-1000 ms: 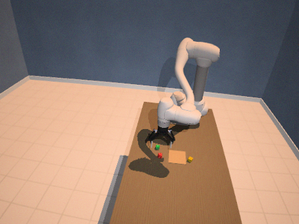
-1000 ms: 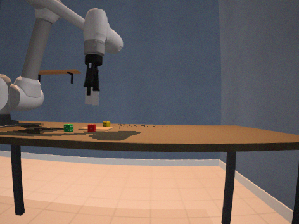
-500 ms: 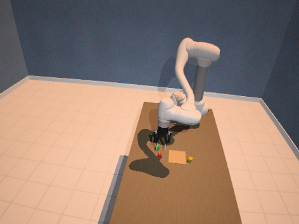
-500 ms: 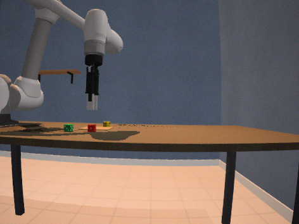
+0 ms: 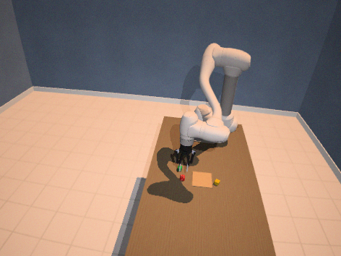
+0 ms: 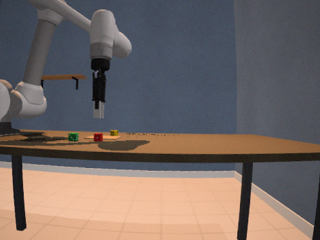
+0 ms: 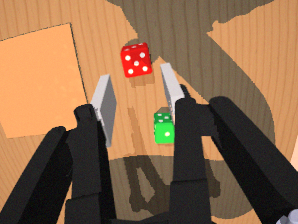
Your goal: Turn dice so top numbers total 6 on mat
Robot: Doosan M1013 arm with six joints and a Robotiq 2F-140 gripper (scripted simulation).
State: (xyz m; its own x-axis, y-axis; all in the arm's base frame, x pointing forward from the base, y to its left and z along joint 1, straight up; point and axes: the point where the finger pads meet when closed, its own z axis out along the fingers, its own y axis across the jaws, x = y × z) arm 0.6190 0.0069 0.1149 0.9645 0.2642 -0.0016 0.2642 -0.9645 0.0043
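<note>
Now: the red die 110 mm below my hand. Also, from my hand: yellow die: 240 mm to the left, 110 mm below, 40 mm behind; then tan mat: 130 mm to the left, 120 mm below, 50 mm behind; then green die: 110 mm below, 90 mm behind, 40 mm to the right.
</note>
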